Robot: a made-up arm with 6 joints.
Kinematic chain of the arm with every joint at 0, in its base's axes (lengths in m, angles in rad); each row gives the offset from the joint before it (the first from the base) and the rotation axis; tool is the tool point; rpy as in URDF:
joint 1: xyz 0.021 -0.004 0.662 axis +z
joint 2: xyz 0 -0.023 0.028 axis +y
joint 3: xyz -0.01 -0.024 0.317 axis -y
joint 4: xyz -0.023 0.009 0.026 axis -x
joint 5: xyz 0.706 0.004 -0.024 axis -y
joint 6: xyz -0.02 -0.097 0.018 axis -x
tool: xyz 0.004 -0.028 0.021 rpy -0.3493 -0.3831 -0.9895
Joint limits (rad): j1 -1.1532..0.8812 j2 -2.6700..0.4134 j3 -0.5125..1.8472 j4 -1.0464..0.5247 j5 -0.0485..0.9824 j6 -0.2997..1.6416
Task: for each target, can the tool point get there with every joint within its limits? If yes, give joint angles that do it. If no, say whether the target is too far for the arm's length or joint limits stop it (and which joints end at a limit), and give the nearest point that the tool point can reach.
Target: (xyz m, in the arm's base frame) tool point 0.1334 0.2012 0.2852
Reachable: no: joint limits stop it (at a limit: joint 1, joint 2, joint 3, joint 4, joint 5, joint 6) | nearest point 0.3611 0.2779 0.4092 | short by 0.270 m
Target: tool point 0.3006 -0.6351 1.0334
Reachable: yes | joints -0.9321 0.1336 0.1855 -0.2275 0.7792 0.1361
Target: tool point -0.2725 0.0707 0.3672
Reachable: no: joint limits stop it (at a limit: joint 2, joint 4, joint 5) | nearest point -0.7129 0.1828 0.2697 | short by 0.465 m
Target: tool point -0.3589 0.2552 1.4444
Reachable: yes | joints -0.8825 -1.1157 0.6769 -0.3065 0.5332 0.9860
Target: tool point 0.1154 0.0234 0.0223
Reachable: no: joint limits stop it (at a limit: joint 1, joint 2, joint 3, joint 4) | nearest point -0.0013 -0.2180 -0.2381 | short by 0.374 m
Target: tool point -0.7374 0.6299 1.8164
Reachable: no: too far | nearest point -0.4865 0.4201 1.4437 | short by 0.496 m
